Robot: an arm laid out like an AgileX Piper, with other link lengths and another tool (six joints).
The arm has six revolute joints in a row. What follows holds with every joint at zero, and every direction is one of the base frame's.
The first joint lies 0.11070 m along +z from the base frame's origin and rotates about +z.
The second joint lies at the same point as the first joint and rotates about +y.
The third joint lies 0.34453 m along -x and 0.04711 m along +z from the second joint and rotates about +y.
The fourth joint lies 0.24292 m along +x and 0.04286 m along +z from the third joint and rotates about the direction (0.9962, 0, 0.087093).
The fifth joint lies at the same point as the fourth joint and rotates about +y.
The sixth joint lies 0.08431 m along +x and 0.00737 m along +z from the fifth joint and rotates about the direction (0.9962, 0, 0.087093).
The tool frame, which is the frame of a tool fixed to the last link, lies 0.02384 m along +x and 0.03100 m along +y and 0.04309 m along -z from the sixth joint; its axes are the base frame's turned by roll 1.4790, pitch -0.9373 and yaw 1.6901 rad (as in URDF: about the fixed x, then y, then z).
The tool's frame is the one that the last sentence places.
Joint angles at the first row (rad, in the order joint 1, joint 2, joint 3, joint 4, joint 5, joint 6):
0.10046 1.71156 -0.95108 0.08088 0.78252 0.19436
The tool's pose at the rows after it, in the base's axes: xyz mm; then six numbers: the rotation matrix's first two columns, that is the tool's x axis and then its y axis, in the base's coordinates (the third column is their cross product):
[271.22 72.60 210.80 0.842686 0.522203 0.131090 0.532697 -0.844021 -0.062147]
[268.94 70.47 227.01 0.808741 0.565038 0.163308 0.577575 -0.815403 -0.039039]
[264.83 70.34 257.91 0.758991 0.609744 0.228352 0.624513 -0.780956 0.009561]
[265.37 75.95 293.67 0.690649 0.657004 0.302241 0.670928 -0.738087 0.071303]
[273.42 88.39 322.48 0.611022 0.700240 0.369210 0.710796 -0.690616 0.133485]
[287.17 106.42 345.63 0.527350 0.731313 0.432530 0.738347 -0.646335 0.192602]
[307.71 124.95 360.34 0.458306 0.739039 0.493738 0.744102 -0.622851 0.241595]
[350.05 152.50 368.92 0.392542 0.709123 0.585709 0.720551 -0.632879 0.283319]
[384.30 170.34 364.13 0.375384 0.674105 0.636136 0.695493 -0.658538 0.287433]
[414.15 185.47 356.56 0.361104 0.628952 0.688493 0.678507 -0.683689 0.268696]
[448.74 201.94 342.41 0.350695 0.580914 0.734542 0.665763 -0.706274 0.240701]
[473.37 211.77 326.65 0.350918 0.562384 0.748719 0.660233 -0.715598 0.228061]
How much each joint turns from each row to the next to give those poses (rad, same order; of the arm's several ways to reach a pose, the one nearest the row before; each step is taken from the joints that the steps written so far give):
0.00000 -0.00372 -0.03176 0.00639 0.03712 -0.07680
-0.00001 -0.03712 -0.02918 -0.00007 0.03015 -0.04999
0.00799 -0.06807 -0.05747 -0.00091 0.04696 -0.04619
0.02580 -0.04993 -0.09797 -0.00005 0.05203 -0.03785
0.04348 -0.00728 -0.11279 0.00000 0.02589 -0.02575
0.05248 0.02322 -0.11984 -0.00001 0.00273 -0.01283
0.03984 0.04825 -0.11245 0.00347 -0.02639 -0.00187
0.03409 0.10875 -0.16109 0.01372 -0.07305 0.02366
0.01163 0.09609 -0.10739 0.00628 -0.05148 0.03328
0.00207 0.08745 -0.09016 0.03823 -0.04950 0.01351
0.00088 0.11252 -0.11659 0.04428 -0.03911 0.01005
0.00036 0.09013 -0.09478 0.01213 -0.00795 0.00936

